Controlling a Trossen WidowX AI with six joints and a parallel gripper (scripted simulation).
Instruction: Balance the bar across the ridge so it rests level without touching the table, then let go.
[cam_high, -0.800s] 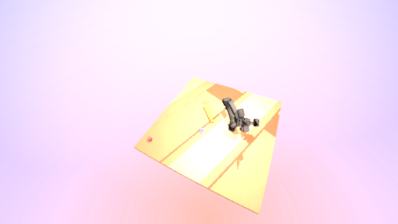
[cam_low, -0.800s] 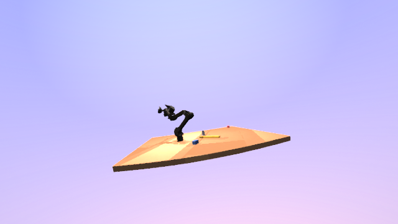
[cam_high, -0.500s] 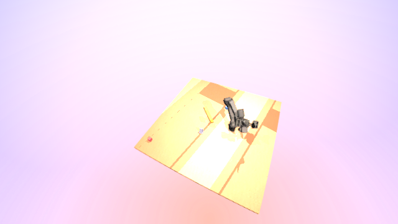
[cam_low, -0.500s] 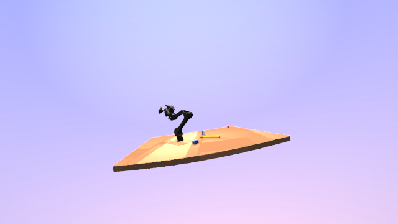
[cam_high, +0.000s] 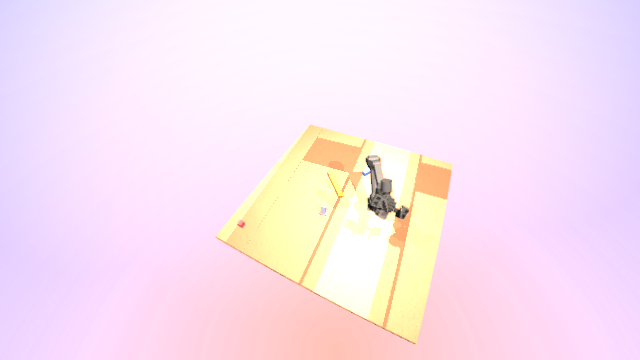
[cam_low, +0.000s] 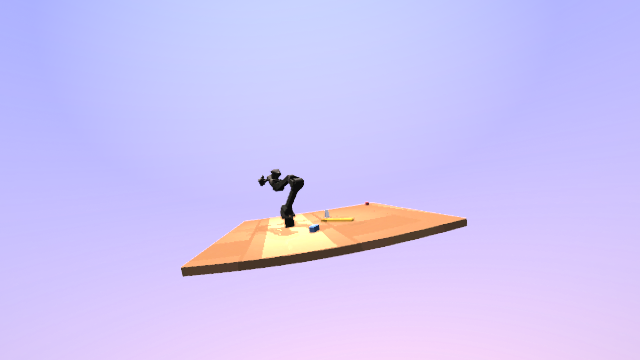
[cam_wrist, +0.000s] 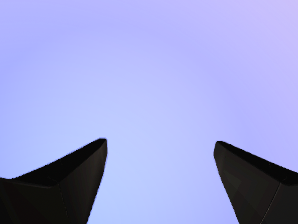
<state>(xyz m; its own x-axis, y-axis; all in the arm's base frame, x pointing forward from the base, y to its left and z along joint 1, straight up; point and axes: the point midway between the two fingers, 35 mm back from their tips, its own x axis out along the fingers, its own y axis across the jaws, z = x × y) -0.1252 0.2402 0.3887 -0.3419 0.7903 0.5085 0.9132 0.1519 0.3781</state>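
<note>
The yellow bar is 45 cm ahead of my gripper tip, 34 cm to the right of it and 40 cm below it. Also, from my gripper tip: small red cube 88 cm ahead, 23 cm to the left, 39 cm below; small blue block 28 cm ahead, 54 cm to the right, 39 cm below.
</note>
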